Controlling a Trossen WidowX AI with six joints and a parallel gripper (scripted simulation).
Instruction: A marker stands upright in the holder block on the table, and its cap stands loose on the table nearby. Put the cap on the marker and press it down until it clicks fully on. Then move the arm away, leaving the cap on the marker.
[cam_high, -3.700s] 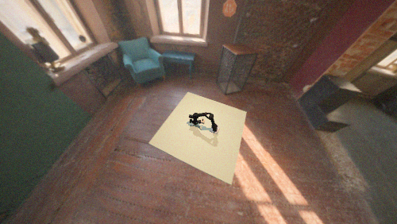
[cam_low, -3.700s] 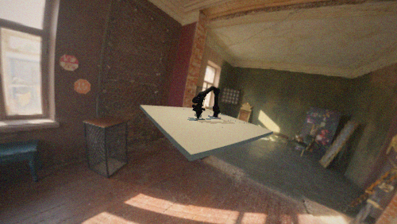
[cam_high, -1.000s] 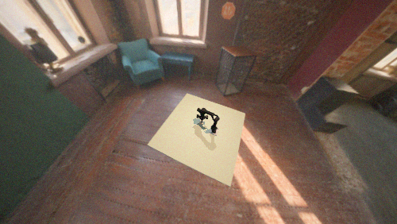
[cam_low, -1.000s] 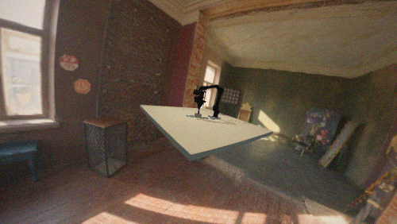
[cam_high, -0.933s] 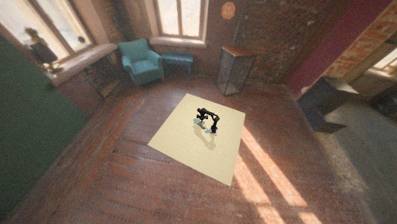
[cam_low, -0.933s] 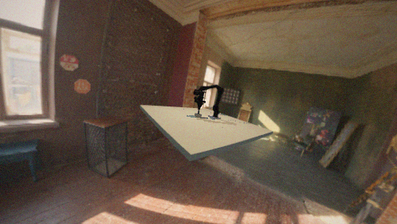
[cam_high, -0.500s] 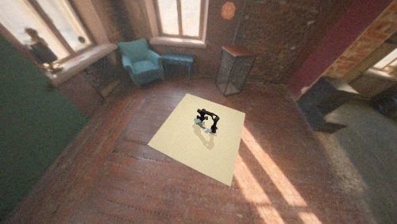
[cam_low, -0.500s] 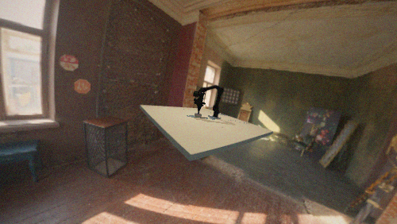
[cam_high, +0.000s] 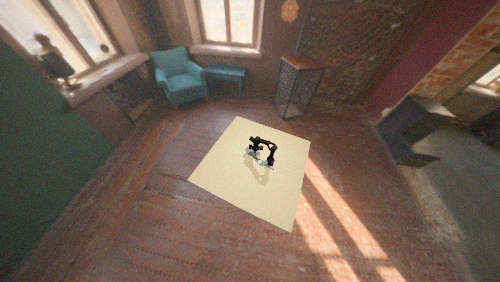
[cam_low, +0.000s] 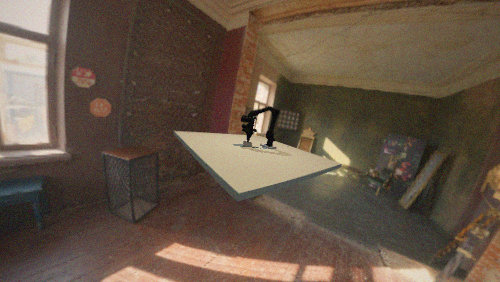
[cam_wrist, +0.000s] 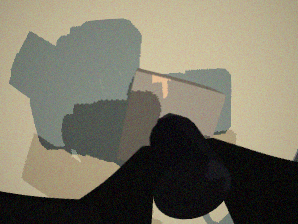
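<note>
Right now the black marker cap is 1 cm above my gripper tip.
</note>
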